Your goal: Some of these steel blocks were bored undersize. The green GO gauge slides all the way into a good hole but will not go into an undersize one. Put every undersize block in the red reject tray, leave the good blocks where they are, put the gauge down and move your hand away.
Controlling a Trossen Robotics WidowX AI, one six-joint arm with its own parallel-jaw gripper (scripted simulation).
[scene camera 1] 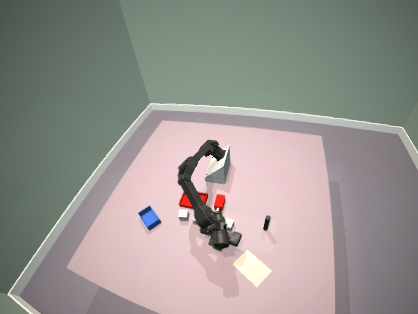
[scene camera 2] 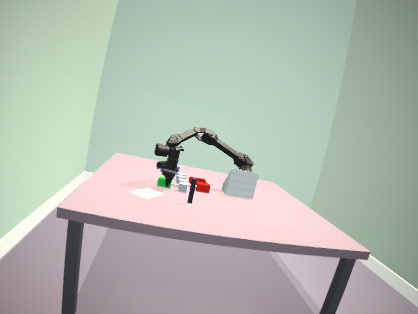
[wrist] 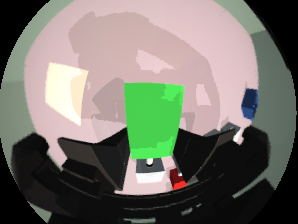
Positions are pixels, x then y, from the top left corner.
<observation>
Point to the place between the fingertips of the gripper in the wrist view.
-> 149, 126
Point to a cream sheet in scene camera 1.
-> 251, 267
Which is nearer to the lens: the green GO gauge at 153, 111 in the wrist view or the cream sheet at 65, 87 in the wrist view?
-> The green GO gauge.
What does the gripper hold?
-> A green GO gauge.
</observation>
